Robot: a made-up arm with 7 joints.
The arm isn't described. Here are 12 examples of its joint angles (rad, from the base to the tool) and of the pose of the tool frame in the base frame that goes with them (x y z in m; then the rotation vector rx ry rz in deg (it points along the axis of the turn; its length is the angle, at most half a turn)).
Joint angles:
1: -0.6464 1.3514 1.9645 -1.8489 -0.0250 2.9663 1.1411
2: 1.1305 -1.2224 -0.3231 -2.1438 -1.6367 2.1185 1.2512
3: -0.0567 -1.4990 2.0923 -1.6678 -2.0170 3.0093 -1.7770
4: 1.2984 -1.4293 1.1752 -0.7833 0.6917 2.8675 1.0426
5: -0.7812 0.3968 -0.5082 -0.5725 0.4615 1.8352 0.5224
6: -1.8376 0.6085 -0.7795 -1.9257 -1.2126 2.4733 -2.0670
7: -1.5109 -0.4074 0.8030 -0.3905 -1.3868 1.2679 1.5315
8: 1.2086 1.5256 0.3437 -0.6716 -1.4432 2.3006 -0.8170
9: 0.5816 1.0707 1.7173 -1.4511 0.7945 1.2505 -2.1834
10: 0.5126 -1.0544 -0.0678 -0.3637 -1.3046 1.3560 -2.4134
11: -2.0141 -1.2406 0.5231 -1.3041 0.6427 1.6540 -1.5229
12: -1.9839 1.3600 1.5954 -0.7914 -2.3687 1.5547 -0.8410
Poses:
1: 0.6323 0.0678 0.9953 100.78 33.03 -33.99
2: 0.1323 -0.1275 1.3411 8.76 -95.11 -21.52
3: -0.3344 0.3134 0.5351 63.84 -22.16 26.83
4: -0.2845 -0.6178 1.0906 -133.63 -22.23 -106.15
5: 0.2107 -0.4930 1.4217 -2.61 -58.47 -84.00
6: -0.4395 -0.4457 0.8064 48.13 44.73 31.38
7: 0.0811 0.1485 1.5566 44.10 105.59 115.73
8: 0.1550 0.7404 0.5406 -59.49 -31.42 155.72
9: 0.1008 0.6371 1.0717 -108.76 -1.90 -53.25
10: -0.4332 -0.3483 1.3567 -84.92 -29.00 44.77
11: 0.3762 0.2953 1.4212 -74.36 -1.02 30.15
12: 0.0608 -0.8006 0.8958 -35.25 41.15 -22.73
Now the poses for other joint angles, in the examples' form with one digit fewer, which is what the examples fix.
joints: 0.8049 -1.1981 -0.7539 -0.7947 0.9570 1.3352 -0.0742
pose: -0.149 -0.640 1.297 80.3 -91.2 40.8
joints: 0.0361 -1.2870 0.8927 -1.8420 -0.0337 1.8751 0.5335
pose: -0.266 0.362 1.281 -12.4 -75.8 19.9
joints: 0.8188 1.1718 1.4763 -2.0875 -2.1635 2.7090 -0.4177
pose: -0.150 0.409 0.882 -35.6 66.5 -119.5
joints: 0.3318 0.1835 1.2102 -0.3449 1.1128 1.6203 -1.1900
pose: 0.240 0.183 1.552 -99.6 69.6 -117.5
